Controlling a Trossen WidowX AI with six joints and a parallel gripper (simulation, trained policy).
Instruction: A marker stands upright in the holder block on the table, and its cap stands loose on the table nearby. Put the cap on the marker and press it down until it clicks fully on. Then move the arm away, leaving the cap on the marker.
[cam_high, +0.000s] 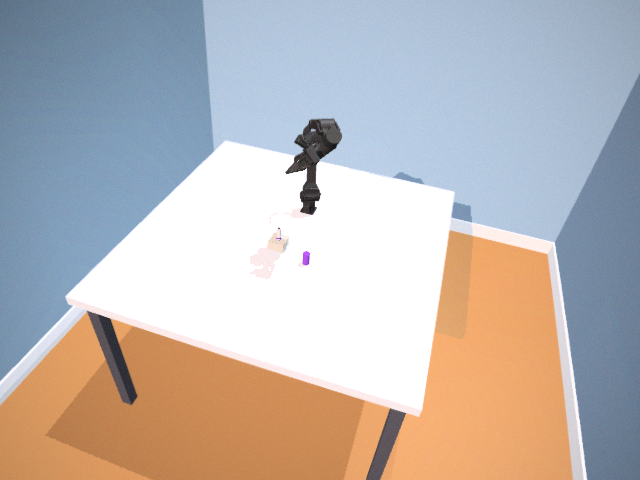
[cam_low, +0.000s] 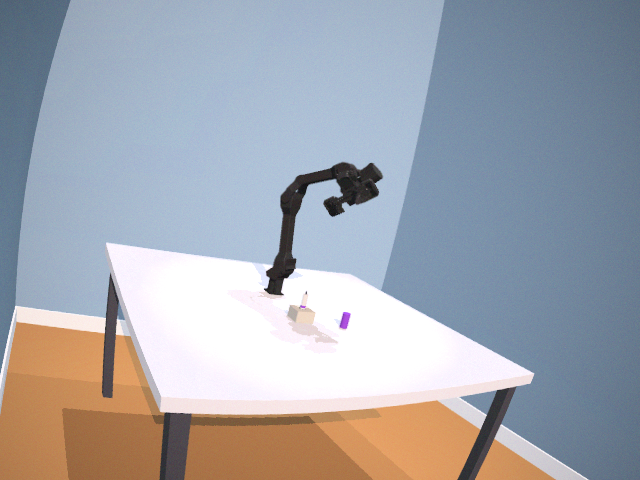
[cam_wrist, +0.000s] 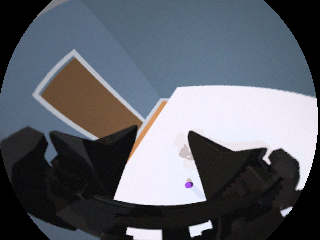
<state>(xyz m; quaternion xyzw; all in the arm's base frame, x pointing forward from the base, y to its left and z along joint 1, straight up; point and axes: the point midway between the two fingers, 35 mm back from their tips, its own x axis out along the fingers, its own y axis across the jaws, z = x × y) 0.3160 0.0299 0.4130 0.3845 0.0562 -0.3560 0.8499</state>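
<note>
My gripper tip is 1 cm short of the purple cap, 9 cm to the right of it and 37 cm above it. From my gripper tip the other things lie so: holder block: 5 cm behind, 5 cm to the right, 38 cm below.
</note>
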